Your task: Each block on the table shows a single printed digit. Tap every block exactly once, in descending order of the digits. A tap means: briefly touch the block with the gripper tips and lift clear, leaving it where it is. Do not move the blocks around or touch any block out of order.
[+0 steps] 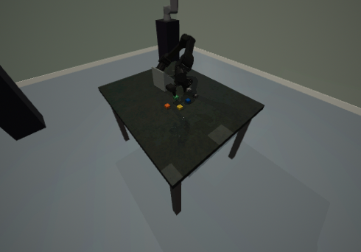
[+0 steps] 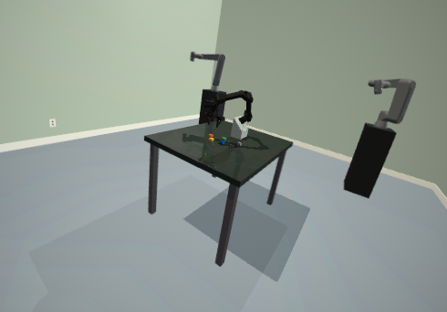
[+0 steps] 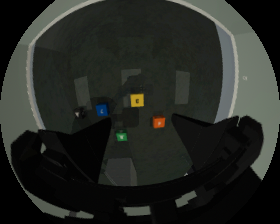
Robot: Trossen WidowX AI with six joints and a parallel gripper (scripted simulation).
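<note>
Now: gripper tip 120 mm above the green block, 110 mm past it and 60 mm to the right of it. Round my gripper tip: yellow block 120 mm below; then orange block 120 mm below, 80 mm behind, 60 mm to the right; then blue block 120 mm below, 100 mm to the left, 20 mm behind.
</note>
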